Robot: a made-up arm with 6 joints. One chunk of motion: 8 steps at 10 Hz.
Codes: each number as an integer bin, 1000 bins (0 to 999) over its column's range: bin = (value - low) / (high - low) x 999, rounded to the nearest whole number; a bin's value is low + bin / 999 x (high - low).
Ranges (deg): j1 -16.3..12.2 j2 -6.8..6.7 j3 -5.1..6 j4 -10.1..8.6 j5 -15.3..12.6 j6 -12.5..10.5
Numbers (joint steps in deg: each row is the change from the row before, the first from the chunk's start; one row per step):
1: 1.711 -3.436 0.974 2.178 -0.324 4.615
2: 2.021 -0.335 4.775 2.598 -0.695 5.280
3: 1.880 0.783 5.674 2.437 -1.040 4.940
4: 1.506 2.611 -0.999 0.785 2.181 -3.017
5: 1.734 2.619 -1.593 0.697 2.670 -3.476
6: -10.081 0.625 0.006 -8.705 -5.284 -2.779
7: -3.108 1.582 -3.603 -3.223 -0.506 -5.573
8: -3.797 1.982 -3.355 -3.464 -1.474 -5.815
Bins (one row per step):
1: 631 249 547 656 536 743
2: 642 478 889 678 523 772
3: 637 561 970 670 511 758
4: 624 696 369 582 626 412
5: 632 697 316 577 643 392
6: 218 549 460 75 359 422
7: 462 620 135 367 530 301
8: 438 650 157 355 495 290

